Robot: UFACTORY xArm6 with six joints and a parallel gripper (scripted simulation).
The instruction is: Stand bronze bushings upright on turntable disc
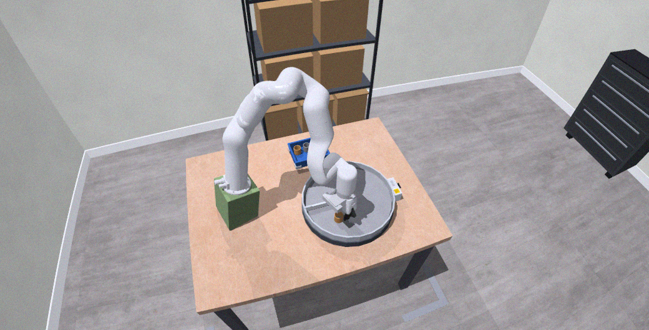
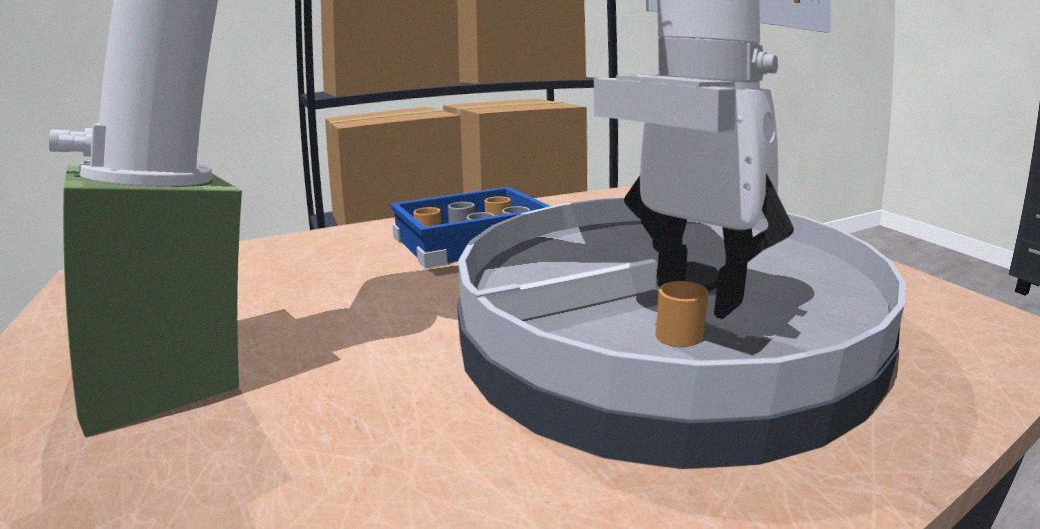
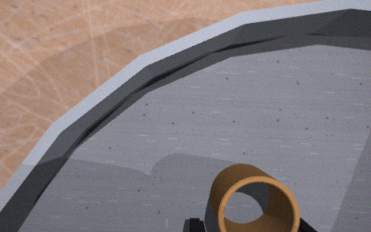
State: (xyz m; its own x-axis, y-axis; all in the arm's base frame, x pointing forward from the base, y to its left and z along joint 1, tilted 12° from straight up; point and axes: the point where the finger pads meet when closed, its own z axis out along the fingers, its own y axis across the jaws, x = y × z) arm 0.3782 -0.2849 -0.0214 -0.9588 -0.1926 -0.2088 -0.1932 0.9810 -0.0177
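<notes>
Right now my hand is 6 cm short of the blue crate, 45 cm to the right of it and 7 cm above it. Also, from my hand: turntable disc 7 cm ahead, 7 cm to the left, 4 cm below.
</notes>
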